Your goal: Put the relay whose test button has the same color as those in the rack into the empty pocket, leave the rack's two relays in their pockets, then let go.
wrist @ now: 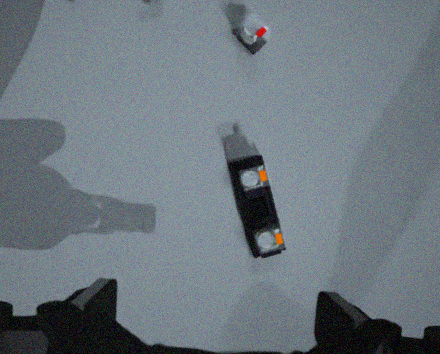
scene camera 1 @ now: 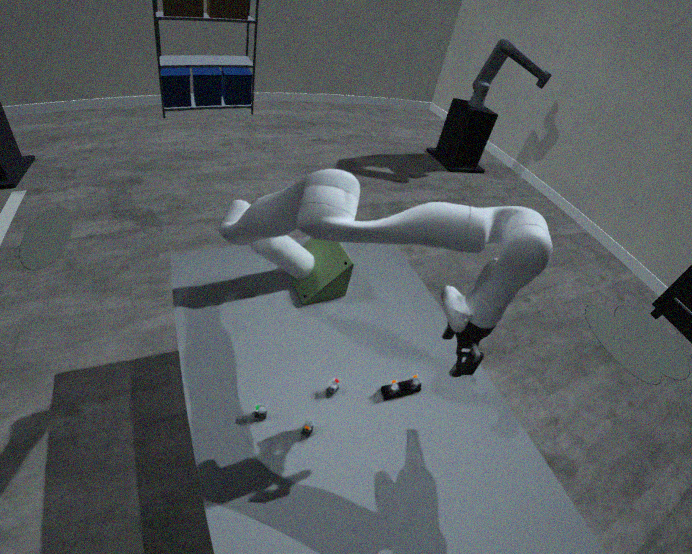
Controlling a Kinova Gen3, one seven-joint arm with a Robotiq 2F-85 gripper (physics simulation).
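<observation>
My gripper [scene camera 1: 449, 355] [wrist: 216, 309] is visible both in scene camera 1 and in the wrist view. A black rack [wrist: 258, 208] is visible as well.
</observation>
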